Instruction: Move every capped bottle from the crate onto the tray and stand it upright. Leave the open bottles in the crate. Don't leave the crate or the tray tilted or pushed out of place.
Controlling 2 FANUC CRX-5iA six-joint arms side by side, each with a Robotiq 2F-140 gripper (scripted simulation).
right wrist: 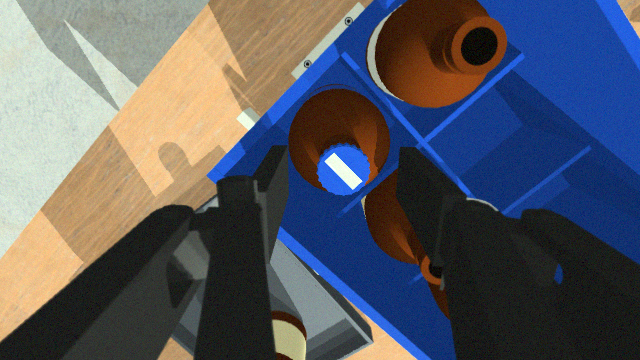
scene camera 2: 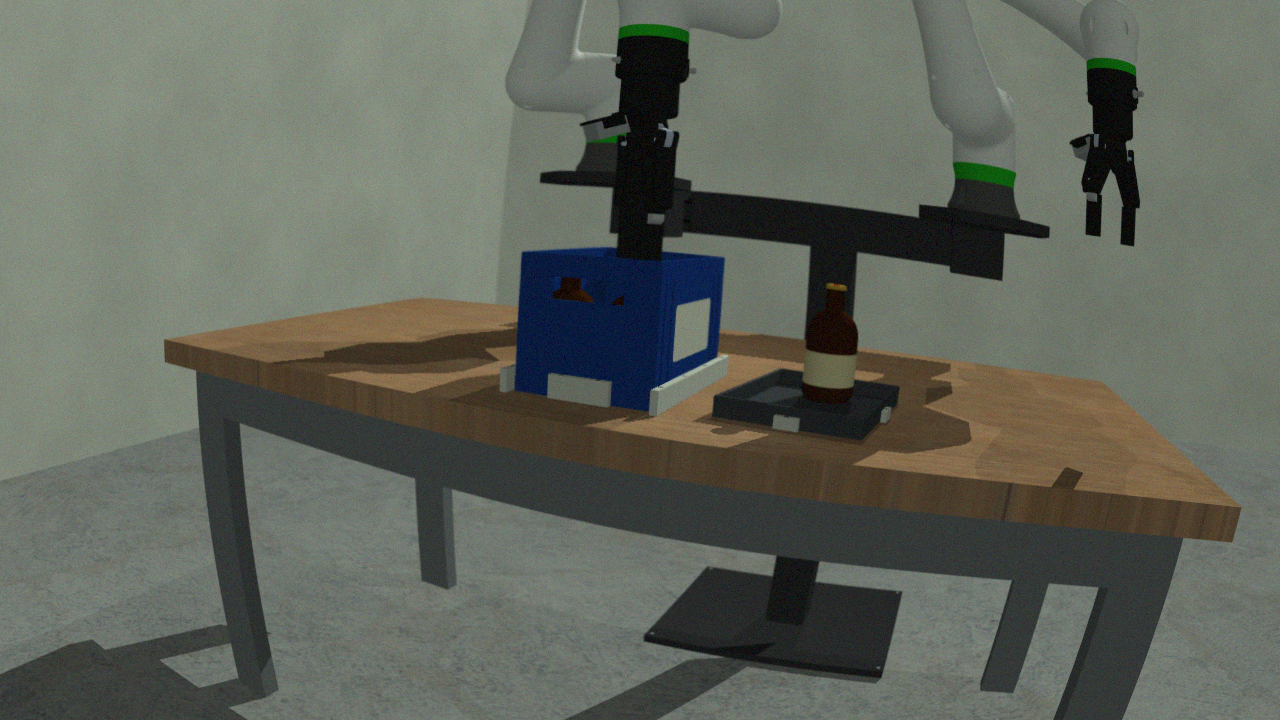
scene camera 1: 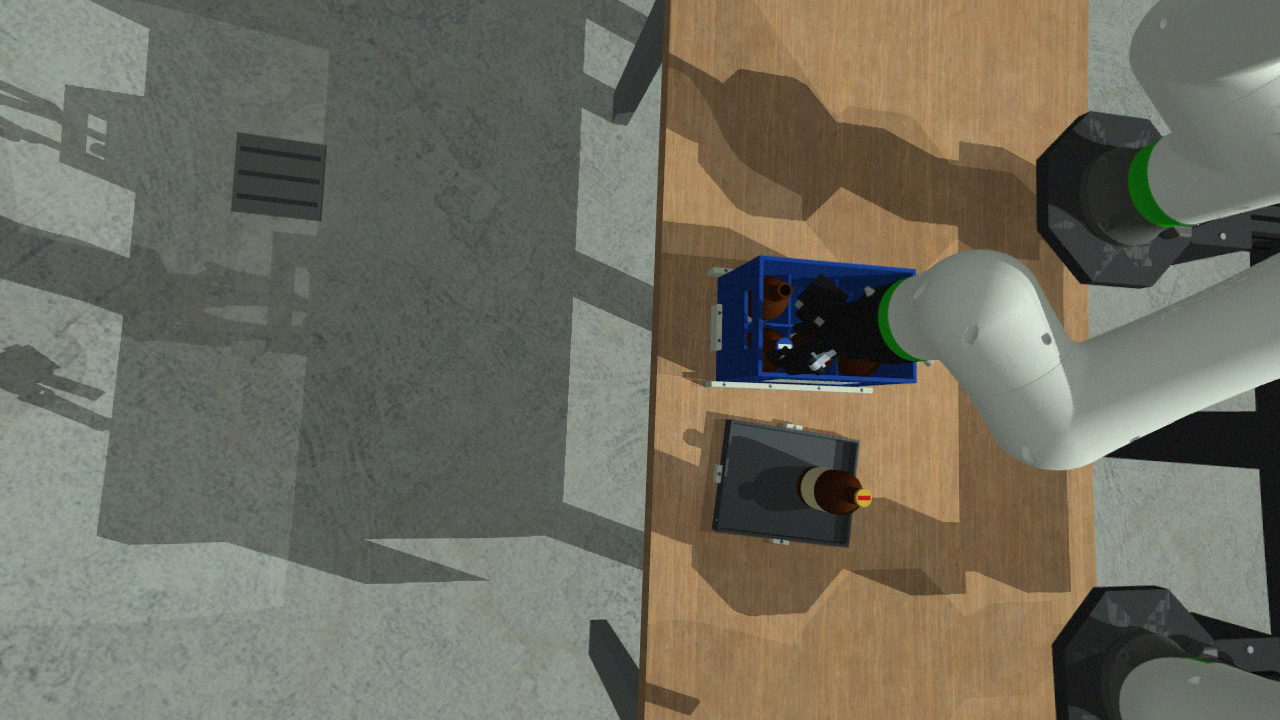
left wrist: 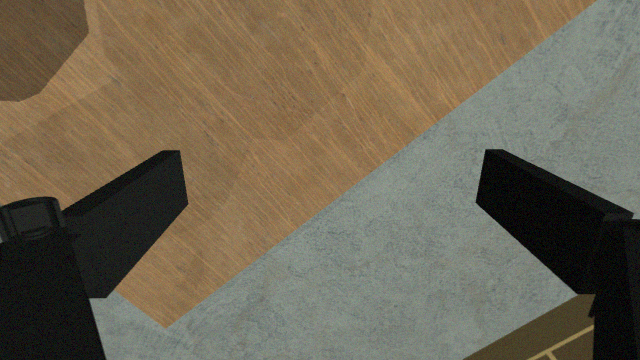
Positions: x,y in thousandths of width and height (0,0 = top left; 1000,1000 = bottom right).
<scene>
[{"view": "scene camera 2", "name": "my left gripper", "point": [868,334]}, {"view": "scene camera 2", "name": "my right gripper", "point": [498,369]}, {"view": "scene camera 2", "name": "blue crate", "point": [523,452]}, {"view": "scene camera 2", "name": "dark tray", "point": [603,548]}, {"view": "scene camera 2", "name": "yellow-capped bottle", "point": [650,467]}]
</scene>
